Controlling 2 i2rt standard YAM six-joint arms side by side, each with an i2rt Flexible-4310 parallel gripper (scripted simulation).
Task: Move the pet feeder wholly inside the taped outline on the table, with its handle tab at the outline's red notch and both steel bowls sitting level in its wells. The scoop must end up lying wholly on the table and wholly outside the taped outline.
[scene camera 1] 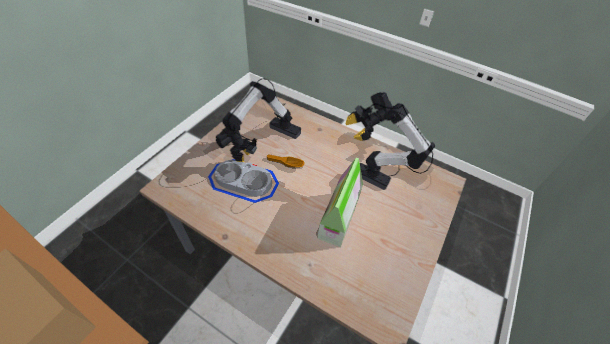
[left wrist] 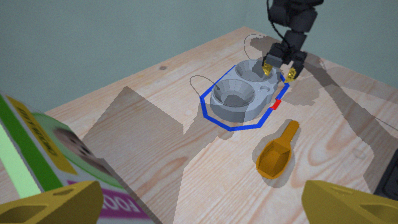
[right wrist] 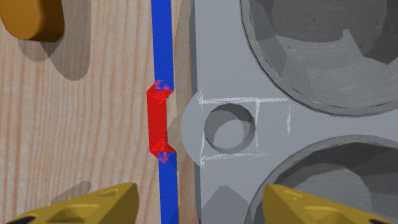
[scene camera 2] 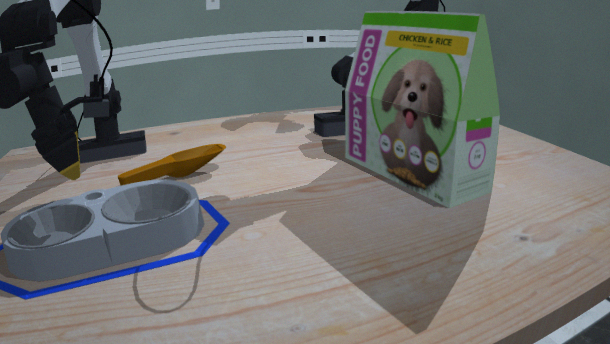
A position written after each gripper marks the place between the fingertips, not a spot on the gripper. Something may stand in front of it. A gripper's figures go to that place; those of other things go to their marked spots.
Scene:
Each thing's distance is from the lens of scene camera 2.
right gripper (scene camera 2: 77,173): 0.69 m
orange scoop (scene camera 2: 180,164): 0.81 m
puppy food bag (scene camera 2: 421,104): 0.70 m
steel bowl (scene camera 2: 55,224): 0.67 m
steel bowl (scene camera 2: 151,201): 0.67 m
The marked spots on the orange scoop and the puppy food bag are 0.44 m apart.

